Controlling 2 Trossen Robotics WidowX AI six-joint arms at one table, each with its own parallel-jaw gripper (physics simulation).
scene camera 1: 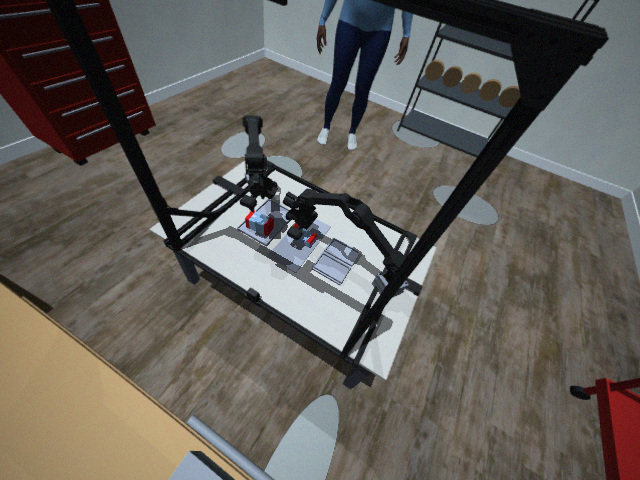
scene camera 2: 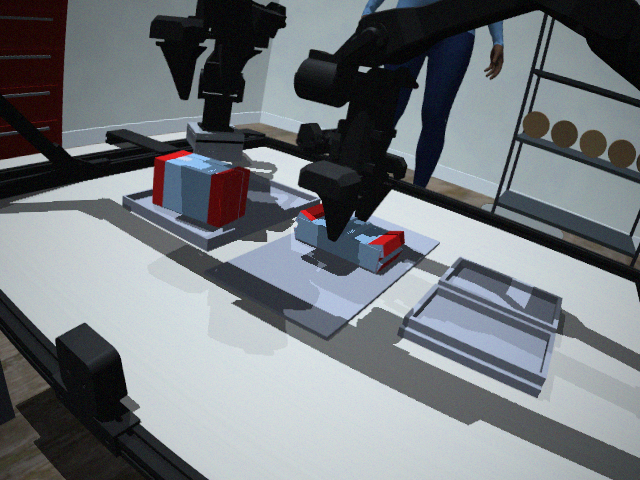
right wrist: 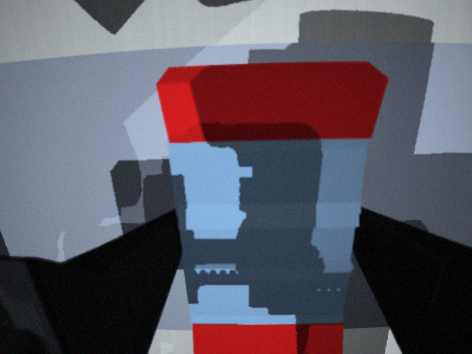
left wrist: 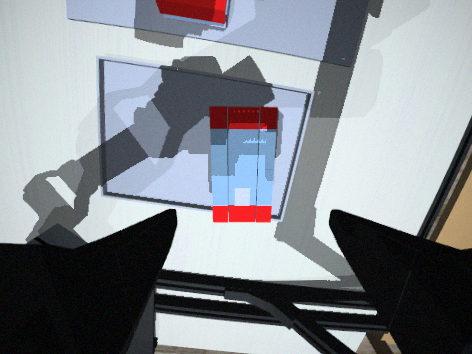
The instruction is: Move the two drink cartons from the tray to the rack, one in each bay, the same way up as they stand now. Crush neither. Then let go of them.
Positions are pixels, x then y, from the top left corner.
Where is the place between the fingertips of my right gripper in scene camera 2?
345, 233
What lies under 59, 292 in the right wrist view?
My right gripper.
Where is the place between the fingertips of my left gripper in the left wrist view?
At 253, 216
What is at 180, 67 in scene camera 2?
My left gripper.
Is my left gripper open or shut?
Open.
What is my left gripper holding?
Nothing.
